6 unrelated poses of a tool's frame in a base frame.
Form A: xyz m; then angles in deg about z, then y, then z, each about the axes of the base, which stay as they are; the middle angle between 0 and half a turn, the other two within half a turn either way.
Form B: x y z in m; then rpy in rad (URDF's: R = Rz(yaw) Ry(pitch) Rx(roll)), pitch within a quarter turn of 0, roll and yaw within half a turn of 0. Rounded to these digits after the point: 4 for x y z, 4 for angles.
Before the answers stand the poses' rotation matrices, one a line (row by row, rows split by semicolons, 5 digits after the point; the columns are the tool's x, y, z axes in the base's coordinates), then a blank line. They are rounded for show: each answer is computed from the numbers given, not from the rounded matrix.
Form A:
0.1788, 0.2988, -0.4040, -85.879, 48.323, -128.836
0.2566, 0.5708, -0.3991, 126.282, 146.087, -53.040
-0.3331, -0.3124, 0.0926, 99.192, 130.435, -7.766
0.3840, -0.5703, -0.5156, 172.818, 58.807, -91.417
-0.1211, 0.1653, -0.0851, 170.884, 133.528, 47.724
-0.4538, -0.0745, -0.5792, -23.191, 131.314, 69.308
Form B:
-0.80690 -0.35992 -0.46838; 0.58825 -0.56167 -0.58180; -0.05367 -0.74497 0.66493
0.93940 -0.07062 0.33546; 0.09227 -0.89035 -0.44582; 0.33016 0.44976 -0.82989
0.23605 0.61280 0.75416; 0.96410 -0.24479 -0.10285; 0.12159 0.75137 -0.64858
0.13769 -0.99025 -0.02115; 0.51061 0.08927 -0.85517; 0.84872 0.10695 0.51792
0.34022 0.80397 0.48773; 0.60973 -0.58347 0.53646; 0.71588 0.11487 -0.68871
0.15397 -0.95177 0.26540; -0.70684 0.08158 0.70265; -0.69041 -0.29578 -0.66019

0.1788, 0.2988, -0.4040, -0.8421, 0.0537, 2.5116
0.2566, 0.5708, -0.3991, 2.6449, -0.3365, 0.0979
-0.3331, -0.3124, 0.0926, 2.2829, -0.1219, 1.3307
0.3840, -0.5703, -0.5156, 0.2036, -1.0136, 1.3074
-0.1211, 0.1653, -0.0851, 2.9763, -0.7979, 1.0618
-0.4538, -0.0745, -0.5792, -2.7204, 0.7621, -1.3563

